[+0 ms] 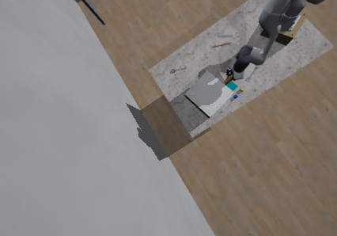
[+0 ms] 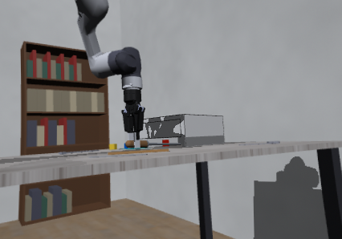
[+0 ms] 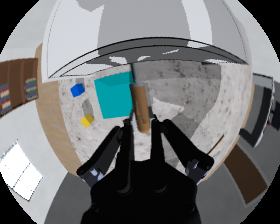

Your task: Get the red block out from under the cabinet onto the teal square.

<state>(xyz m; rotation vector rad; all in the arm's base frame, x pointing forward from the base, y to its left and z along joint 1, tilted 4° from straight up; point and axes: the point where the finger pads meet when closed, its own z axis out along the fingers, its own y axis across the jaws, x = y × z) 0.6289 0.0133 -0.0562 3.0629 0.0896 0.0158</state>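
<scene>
Now: hand 50 mm short of the teal square, 50 mm to the right of it and 40 mm above it. The rest, counted from my hand: hooked tool 140 mm ahead, 40 mm to the left, 20 mm below; then yellow block 10 mm behind, 150 mm to the left, 20 mm below; then blue block 80 mm ahead, 160 mm to the left, 20 mm below.
</scene>
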